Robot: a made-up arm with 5 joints.
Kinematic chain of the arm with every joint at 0, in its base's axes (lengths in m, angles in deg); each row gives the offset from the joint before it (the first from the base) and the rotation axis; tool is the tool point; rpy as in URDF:
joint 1: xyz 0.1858 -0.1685 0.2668 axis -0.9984 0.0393 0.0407
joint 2: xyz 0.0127 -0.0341 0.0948 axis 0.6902 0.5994 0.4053
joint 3: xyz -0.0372 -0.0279 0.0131 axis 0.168 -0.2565 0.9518
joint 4: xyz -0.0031 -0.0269 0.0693 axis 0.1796 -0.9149 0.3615
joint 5: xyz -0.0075 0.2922 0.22 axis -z
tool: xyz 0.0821 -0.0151 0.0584 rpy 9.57 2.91 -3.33
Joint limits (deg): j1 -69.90..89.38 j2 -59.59..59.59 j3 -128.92..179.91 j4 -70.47..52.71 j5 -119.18..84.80
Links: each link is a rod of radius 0.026 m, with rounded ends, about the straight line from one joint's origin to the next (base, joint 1, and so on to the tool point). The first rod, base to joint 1, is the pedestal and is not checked.
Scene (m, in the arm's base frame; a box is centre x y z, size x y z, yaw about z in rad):
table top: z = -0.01
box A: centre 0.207 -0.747 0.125 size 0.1 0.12 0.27 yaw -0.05
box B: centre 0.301 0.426 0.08 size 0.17 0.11 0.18 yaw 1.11
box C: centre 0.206 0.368 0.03 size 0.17 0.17 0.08 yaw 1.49
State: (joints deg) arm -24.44 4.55 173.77 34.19 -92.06
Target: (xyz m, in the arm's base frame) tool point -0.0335 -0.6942 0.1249
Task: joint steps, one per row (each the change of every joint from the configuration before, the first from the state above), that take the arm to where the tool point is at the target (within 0.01 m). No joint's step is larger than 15 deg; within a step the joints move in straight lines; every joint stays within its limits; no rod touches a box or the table.
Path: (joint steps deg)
1: 2.48 -13.95 -2.53 -3.87 3.93
2: 2.48 -13.96 -2.53 -3.86 3.93
3: 2.47 -13.95 -2.54 -3.87 3.92
4: 2.48 -13.95 -2.53 -3.87 3.93
5: 0.51 -2.78 -11.30 -4.62 11.76
6: 0.51 -2.77 -11.31 -4.62 11.77
7: 0.51 -2.78 -11.30 -4.62 11.76
8: -7.78 14.34 7.80 -4.64 -9.08
9: -7.79 14.35 7.80 -4.64 -9.09
10: -7.78 14.34 7.80 -4.64 -9.08
11: -7.78 14.34 7.81 -4.65 -9.08

